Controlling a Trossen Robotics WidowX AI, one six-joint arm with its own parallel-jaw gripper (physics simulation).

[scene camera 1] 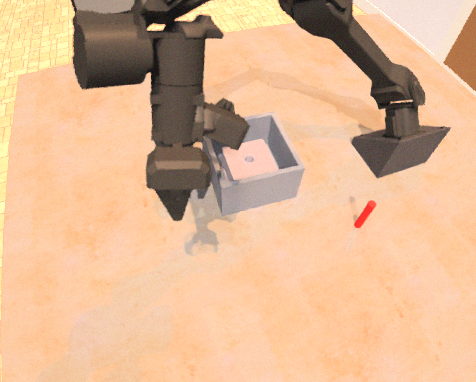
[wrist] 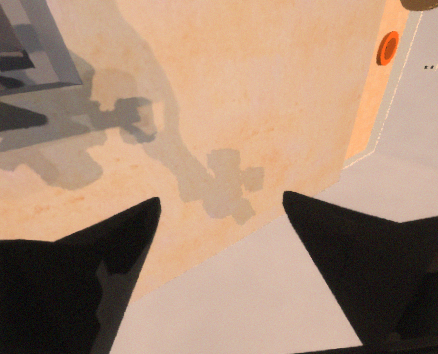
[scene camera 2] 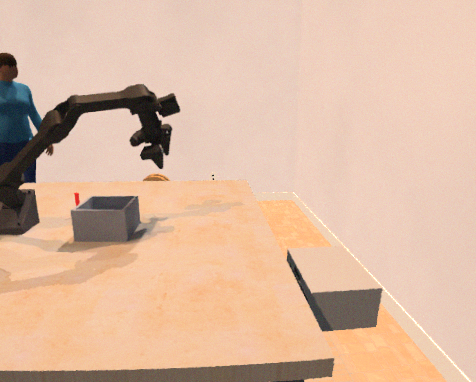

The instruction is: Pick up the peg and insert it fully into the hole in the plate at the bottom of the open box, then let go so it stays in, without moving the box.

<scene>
The pictures show: my gripper and a grey box.
My gripper also shows in the wrist view and in scene camera 2.
</scene>
